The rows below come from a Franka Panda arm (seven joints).
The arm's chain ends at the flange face. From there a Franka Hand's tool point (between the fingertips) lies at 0.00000 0.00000 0.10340 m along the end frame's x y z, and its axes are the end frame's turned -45 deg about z.
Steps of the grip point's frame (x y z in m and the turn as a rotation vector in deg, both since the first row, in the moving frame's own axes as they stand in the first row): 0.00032, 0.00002, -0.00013, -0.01, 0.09, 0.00; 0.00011, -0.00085, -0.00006, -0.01, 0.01, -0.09; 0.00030, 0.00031, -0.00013, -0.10, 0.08, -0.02; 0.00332, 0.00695, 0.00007, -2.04, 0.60, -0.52; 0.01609, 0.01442, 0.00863, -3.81, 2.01, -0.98; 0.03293, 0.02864, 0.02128, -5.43, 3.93, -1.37; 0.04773, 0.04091, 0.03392, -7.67, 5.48, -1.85
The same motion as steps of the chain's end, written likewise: 0.00011, -0.00011, -0.00013, 0.06, 0.07, 0.00; -0.00055, -0.00068, -0.00006, 0.00, 0.01, -0.09; 0.00020, -0.00002, -0.00013, -0.01, 0.13, -0.02; 0.00389, 0.00074, 0.00014, -1.02, 1.87, -0.52; 0.01413, -0.00341, 0.00892, -1.27, 4.12, -0.98; 0.03160, -0.00480, 0.02199, -1.06, 6.62, -1.37; 0.04593, -0.00733, 0.03532, -1.55, 9.30, -1.85
